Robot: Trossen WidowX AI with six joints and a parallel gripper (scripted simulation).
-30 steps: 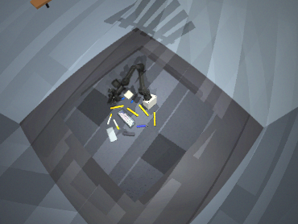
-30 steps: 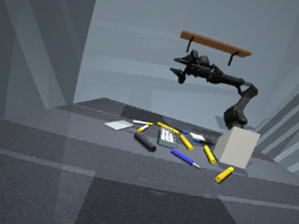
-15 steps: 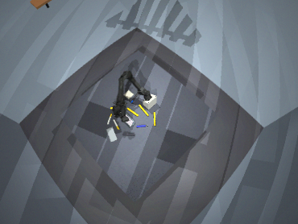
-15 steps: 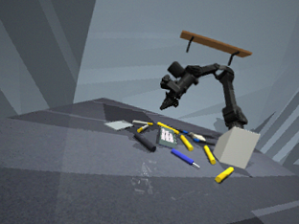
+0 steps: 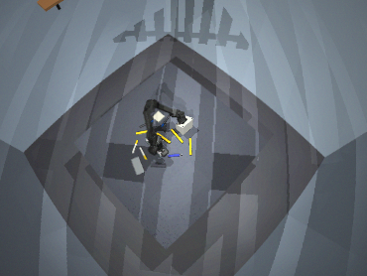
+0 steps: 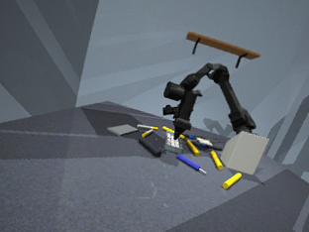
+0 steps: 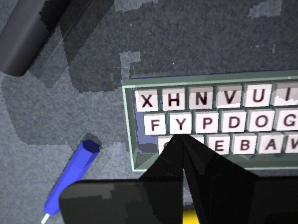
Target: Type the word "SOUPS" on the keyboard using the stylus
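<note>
Now: the blue stylus 6 cm behind my gripper tip, 14 cm to the left of it and 4 cm below it. Also, from my gripper tip: grey stylus tip 8 cm behind, 16 cm to the left, 4 cm below; then yellow stick 11 cm behind, 5 cm to the right, 3 cm below; then dark cylinder 11 cm ahead, 6 cm to the left, 3 cm below.
</note>
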